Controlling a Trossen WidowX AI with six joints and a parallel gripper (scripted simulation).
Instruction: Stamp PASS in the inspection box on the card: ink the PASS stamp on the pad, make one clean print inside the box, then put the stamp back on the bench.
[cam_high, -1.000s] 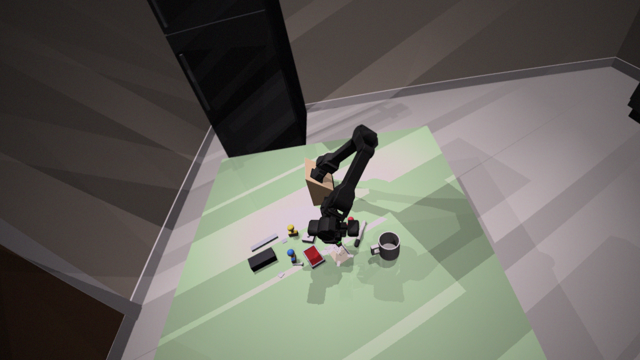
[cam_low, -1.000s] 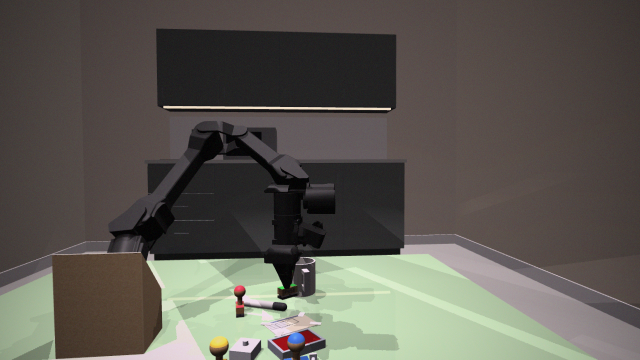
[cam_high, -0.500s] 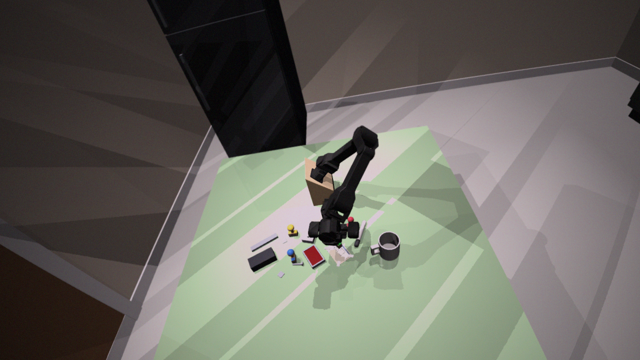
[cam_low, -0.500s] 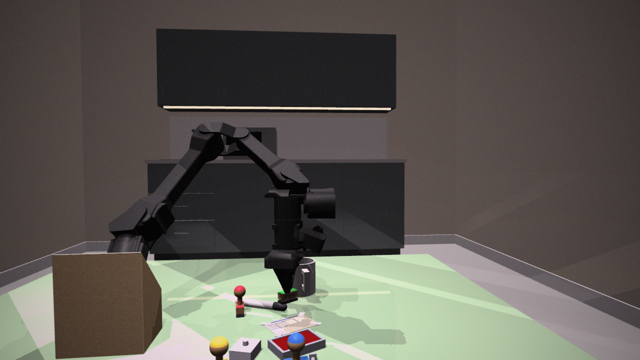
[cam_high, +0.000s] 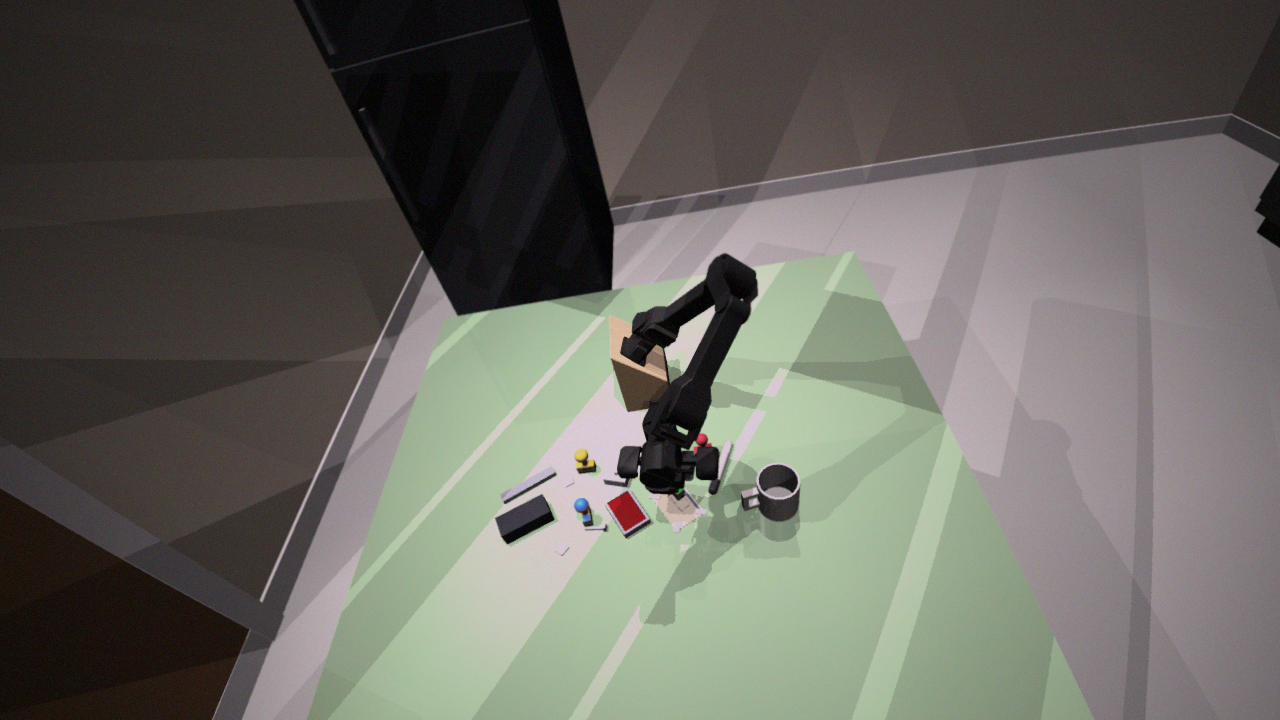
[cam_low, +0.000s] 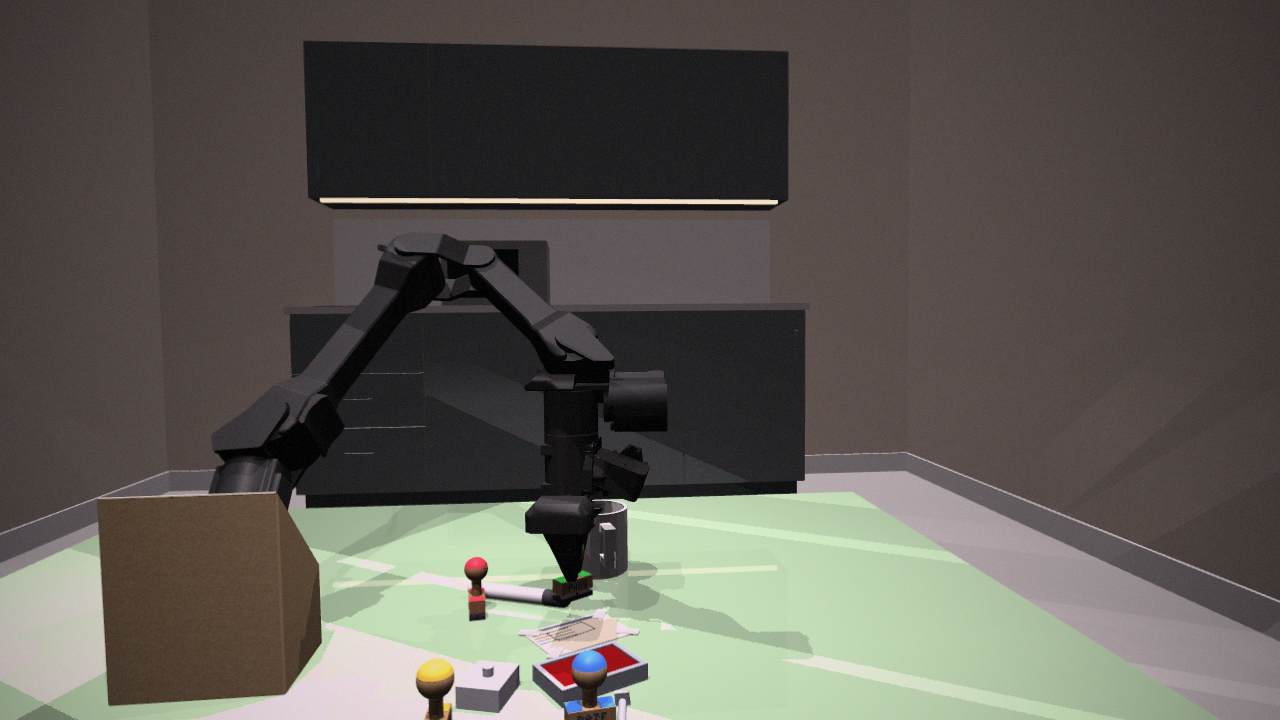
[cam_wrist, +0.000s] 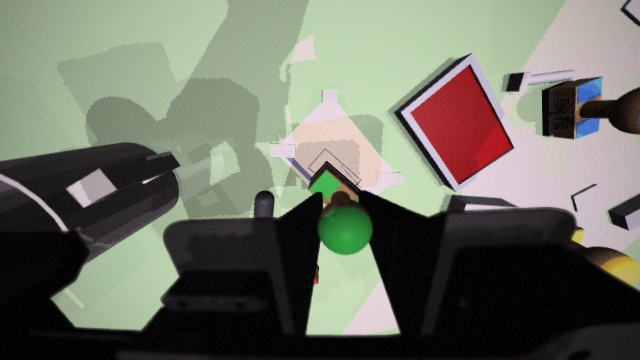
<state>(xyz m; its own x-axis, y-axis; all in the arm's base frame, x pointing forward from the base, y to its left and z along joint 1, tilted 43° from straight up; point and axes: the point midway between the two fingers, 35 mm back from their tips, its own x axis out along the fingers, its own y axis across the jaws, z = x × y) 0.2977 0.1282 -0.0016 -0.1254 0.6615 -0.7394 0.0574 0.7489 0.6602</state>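
The card is 60 mm below my gripper tip. From my gripper tip the other things lie so: marker 80 mm to the left, 60 mm behind, 50 mm below; then red ink pad 100 mm to the right, 60 mm below, 30 mm ahead; then green-knobbed PASS stamp right at my gripper tip.
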